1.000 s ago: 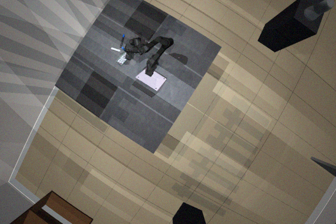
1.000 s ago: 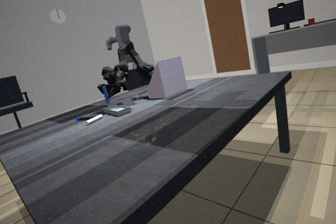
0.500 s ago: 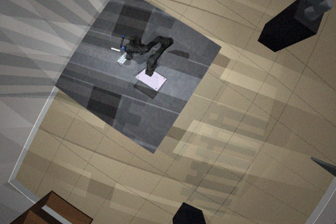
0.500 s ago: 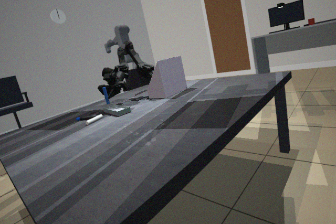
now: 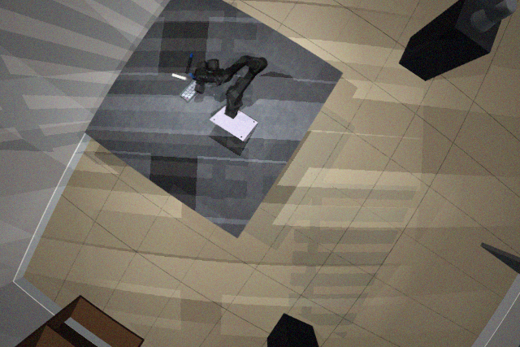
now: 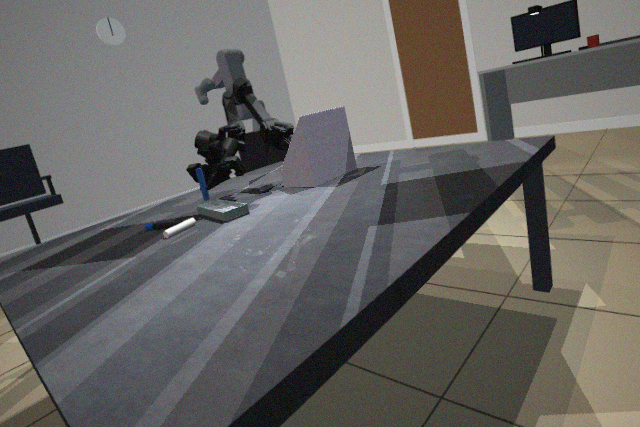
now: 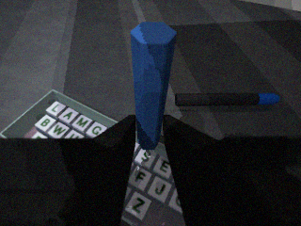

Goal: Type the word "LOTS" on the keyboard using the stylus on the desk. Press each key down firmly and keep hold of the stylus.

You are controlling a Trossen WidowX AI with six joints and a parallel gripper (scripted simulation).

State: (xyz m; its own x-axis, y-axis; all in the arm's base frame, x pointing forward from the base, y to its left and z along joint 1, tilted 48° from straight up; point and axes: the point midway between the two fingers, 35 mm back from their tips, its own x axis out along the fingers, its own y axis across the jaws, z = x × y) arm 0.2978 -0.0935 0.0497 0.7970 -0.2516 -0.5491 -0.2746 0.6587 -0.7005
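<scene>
My gripper tip is 12 cm short of the white cylinder, 7 cm above it and 3 cm to the right of it. From my gripper tip the other things lie so: blue-tipped dark pen 11 cm to the right, 11 cm ahead, 7 cm below; then blue hexagonal stylus 2 cm below.
</scene>
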